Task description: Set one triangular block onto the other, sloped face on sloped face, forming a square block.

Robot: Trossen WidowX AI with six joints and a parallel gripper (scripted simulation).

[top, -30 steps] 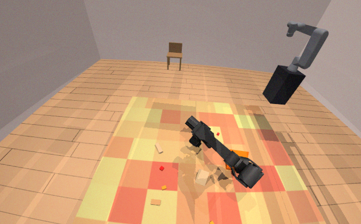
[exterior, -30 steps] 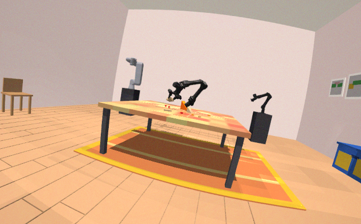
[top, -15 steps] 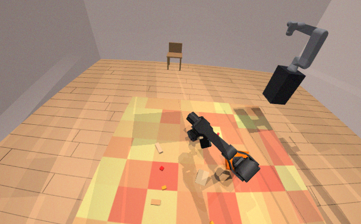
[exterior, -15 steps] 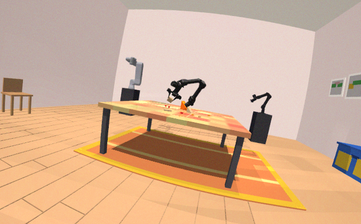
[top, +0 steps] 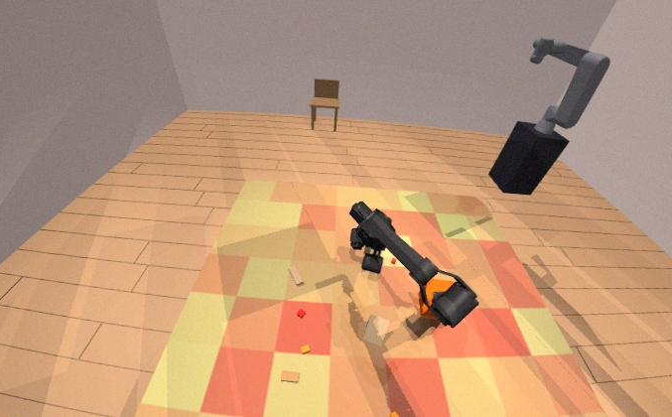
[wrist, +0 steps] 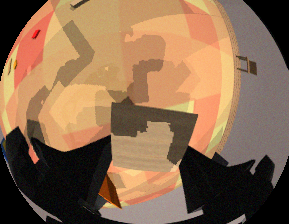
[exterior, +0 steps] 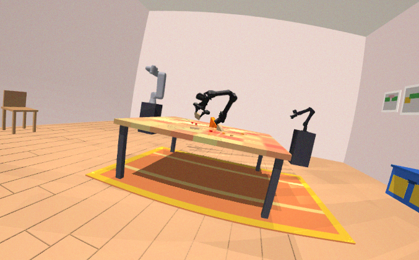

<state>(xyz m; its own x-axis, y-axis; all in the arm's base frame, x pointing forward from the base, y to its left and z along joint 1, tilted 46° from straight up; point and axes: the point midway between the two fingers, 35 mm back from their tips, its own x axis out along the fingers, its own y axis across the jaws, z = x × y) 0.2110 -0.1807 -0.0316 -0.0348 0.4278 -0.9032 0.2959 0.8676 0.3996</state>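
Right now my gripper tip is 1 cm below the wedge-shaped block. From my gripper tip the other things lie so: brown flat piece: 26 cm ahead, 38 cm to the left, 10 cm below; then pale flat strip: 28 cm ahead, 6 cm to the left, 9 cm below.
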